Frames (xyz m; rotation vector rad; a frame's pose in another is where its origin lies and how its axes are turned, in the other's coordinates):
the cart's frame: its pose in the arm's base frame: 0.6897 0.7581 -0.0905 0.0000 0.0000 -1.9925
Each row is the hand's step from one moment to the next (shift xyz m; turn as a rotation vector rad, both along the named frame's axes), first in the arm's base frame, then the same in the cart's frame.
Working: the arm's base frame: its pose in the cart's frame: 0.9740 -0.3190 0.0905 0.0000 0.0000 1.9925

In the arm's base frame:
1: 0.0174 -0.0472 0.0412 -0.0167 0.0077 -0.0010
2: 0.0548 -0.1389 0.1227 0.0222 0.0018 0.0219
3: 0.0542 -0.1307 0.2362 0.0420 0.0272 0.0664
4: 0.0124 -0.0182 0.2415 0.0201 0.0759 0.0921
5: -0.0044 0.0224 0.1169 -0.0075 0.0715 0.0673
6: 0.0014 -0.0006 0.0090 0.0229 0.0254 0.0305
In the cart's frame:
1: 0.0359 0.0352 0.0412 -0.0002 -0.0184 -0.0010
2: 0.1043 0.1069 0.1227 -0.0107 0.0195 0.0219
3: 0.0971 0.1029 0.2362 -0.0420 0.0272 0.0664
4: 0.0115 0.0188 0.2415 -0.0775 -0.0127 0.0921
5: -0.0186 -0.0132 0.1169 -0.0622 -0.0361 0.0673
6: 0.0000 0.0015 0.0090 -0.0325 0.0105 0.0305

